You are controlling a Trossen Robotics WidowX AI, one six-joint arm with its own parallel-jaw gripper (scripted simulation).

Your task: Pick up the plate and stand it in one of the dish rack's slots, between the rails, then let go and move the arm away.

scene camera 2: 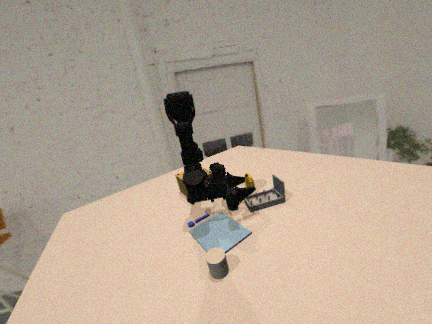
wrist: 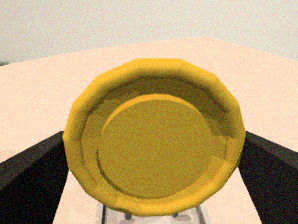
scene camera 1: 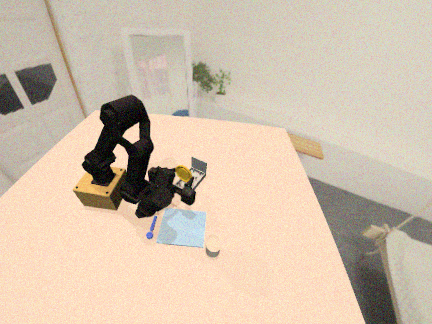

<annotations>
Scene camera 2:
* my gripper
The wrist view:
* my gripper
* yellow plate: held by my gripper
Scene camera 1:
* my gripper
</annotations>
